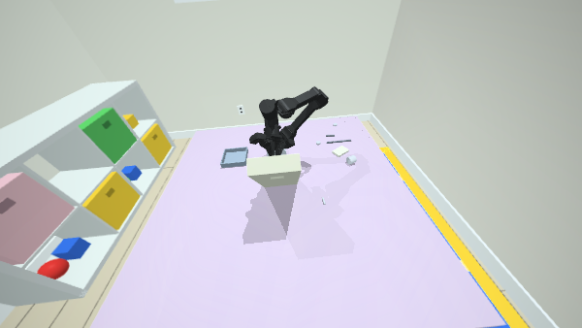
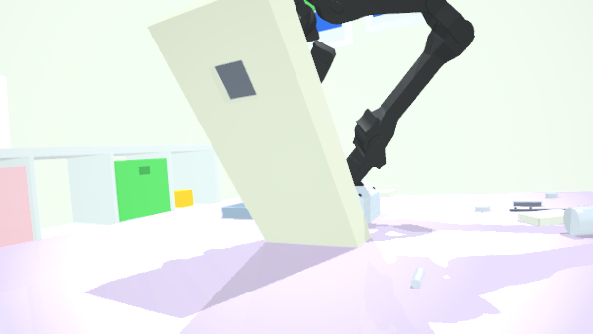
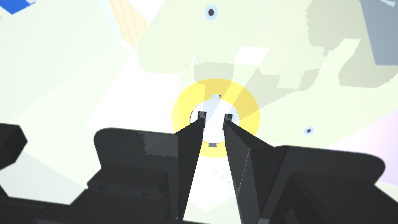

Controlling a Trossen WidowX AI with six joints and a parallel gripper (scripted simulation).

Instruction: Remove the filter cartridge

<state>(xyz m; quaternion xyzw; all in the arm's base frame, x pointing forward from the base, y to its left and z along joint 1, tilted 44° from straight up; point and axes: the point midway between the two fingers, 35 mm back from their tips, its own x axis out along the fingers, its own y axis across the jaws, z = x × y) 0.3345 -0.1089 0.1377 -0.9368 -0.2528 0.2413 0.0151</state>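
Now: the round pale cartridge 1 cm ahead of my gripper tip and 1 cm below it. Round my gripper tip: small peg: 1 cm behind, 21 cm to the left, 28 cm below; then blue-grey tray: 38 cm behind, 30 cm to the right, 28 cm below.
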